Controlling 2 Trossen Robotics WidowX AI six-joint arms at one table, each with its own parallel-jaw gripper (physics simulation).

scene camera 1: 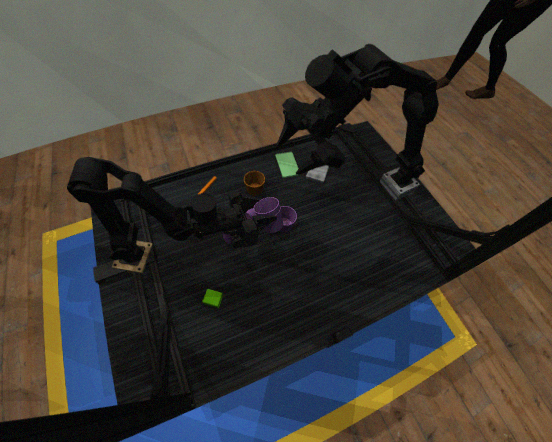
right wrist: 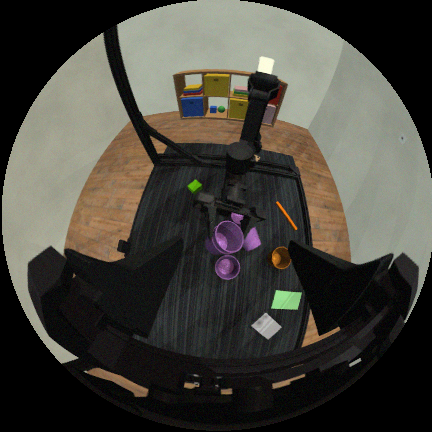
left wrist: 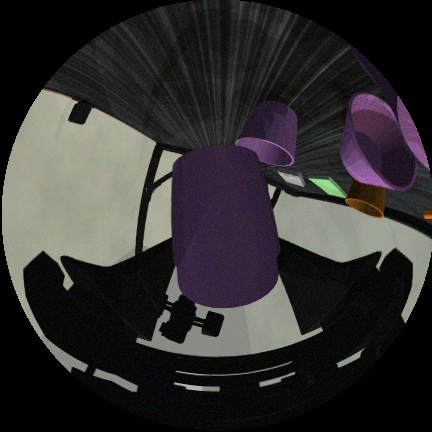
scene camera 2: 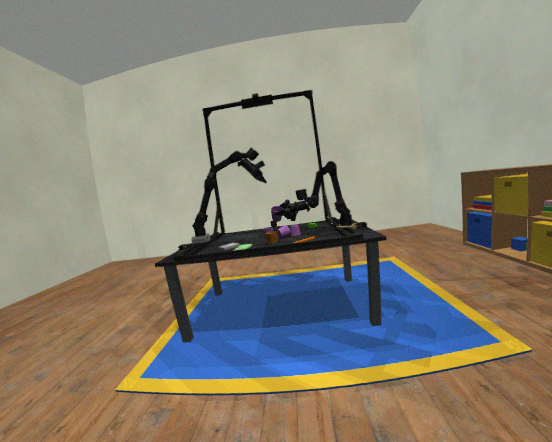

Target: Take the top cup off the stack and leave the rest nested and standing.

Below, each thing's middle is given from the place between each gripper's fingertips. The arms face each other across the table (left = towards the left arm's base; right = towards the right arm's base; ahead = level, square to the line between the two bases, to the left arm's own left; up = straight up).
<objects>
Right now my right hand is 200 mm short of the orange cup (left wrist: 367, 198), 30 mm to the right of it and 320 mm above it.
Right now the orange cup is 200 mm ahead of my left hand, 130 mm below it and 10 mm to the right of it.
</objects>
